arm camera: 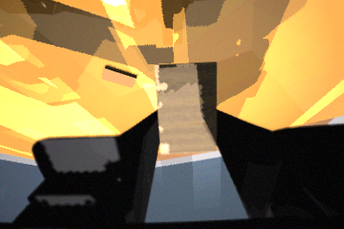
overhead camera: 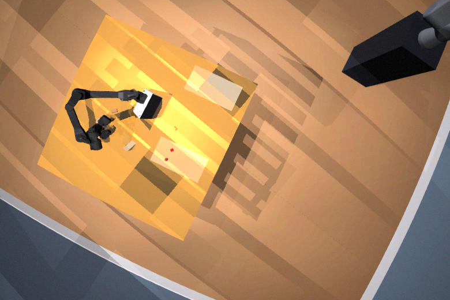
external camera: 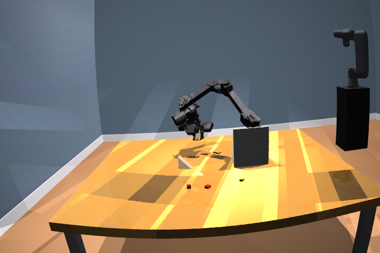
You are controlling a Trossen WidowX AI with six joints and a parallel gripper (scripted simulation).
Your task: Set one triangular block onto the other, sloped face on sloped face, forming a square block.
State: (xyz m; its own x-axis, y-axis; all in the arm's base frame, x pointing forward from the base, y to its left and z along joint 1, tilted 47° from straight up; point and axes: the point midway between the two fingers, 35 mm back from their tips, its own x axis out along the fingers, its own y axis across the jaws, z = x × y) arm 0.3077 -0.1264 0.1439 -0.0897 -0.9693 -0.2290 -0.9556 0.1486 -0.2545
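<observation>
Now: the flat dark piece 10 cm behind my gripper tip, 1 cm to the right of it and 10 cm below it. Round my gripper tip: triangular block: 1 cm above; then yellow cube: 22 cm behind, 46 cm to the left, 10 cm below.
</observation>
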